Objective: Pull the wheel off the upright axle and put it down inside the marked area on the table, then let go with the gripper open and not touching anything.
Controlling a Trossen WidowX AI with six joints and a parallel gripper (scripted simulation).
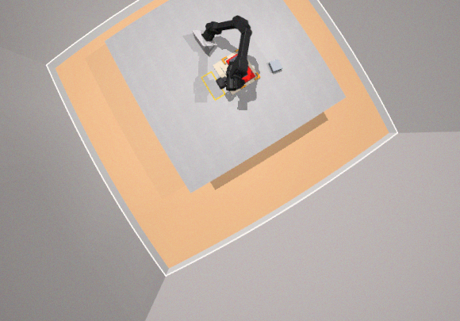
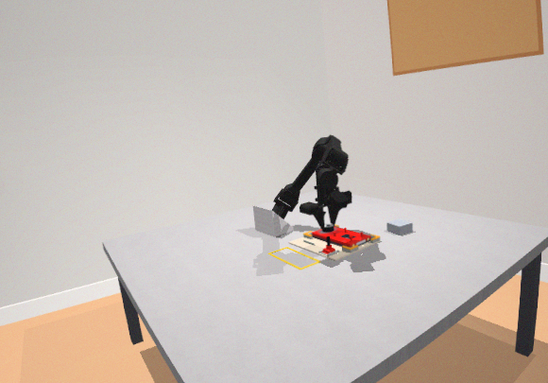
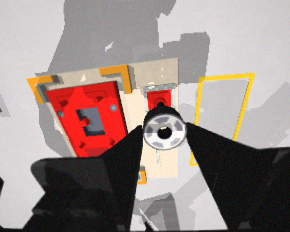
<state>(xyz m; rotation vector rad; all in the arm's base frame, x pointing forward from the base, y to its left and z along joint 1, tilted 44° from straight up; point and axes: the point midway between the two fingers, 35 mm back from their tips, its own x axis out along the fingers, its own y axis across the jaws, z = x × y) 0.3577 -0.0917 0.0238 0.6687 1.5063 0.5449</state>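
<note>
Right now my gripper tip is 6 cm above the upright axle. Round my gripper tip: wheel: right at my gripper tip.
</note>
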